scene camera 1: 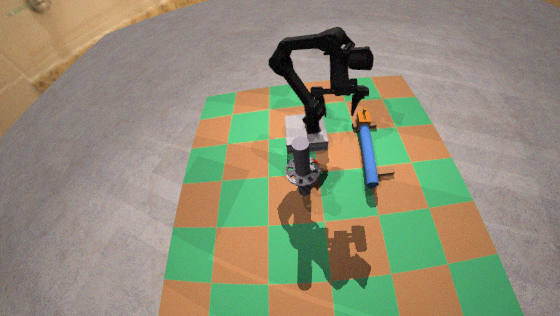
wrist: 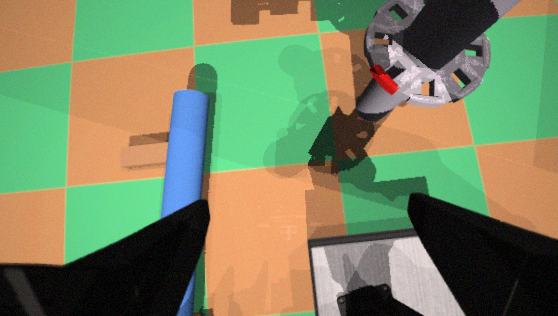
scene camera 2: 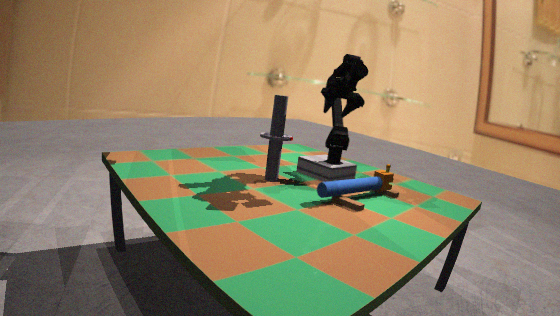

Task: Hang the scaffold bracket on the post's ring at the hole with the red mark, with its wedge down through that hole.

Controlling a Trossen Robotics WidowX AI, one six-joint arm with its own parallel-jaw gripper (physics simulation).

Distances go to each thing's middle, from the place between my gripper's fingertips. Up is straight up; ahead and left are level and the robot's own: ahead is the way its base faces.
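The scaffold bracket [scene camera 2: 381, 179] is 210 mm below my hand and 160 mm to the left of it. There's also the grey post [scene camera 2: 280, 102], and that's 110 mm ahead of my hand, 160 mm to the right of it and 110 mm below it.
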